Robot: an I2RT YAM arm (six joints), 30 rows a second.
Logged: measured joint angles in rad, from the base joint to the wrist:
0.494, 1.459, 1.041, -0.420, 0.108, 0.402
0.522, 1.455, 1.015, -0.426, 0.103, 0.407
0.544, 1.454, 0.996, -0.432, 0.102, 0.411
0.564, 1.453, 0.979, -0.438, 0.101, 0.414
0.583, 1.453, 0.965, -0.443, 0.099, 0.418
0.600, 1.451, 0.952, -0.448, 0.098, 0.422
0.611, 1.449, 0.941, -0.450, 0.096, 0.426
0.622, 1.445, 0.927, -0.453, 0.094, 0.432
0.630, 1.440, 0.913, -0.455, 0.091, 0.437
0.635, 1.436, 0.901, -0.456, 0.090, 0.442
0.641, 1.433, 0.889, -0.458, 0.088, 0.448
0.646, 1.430, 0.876, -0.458, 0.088, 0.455
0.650, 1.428, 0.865, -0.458, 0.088, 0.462
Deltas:
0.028, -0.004, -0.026, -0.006, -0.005, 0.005
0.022, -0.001, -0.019, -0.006, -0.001, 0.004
0.020, -0.001, -0.017, -0.006, -0.001, 0.003
0.019, 0.000, -0.014, -0.005, -0.002, 0.004
0.017, -0.002, -0.013, -0.005, -0.001, 0.004
0.011, -0.002, -0.011, -0.002, -0.002, 0.004
0.011, -0.004, -0.014, -0.003, -0.002, 0.006
0.008, -0.005, -0.014, -0.002, -0.003, 0.005
0.005, -0.004, -0.012, -0.001, -0.001, 0.005
0.006, -0.003, -0.012, -0.002, -0.002, 0.006
0.005, -0.003, -0.013, 0.000, 0.000, 0.007
0.004, -0.002, -0.011, 0.000, 0.000, 0.007

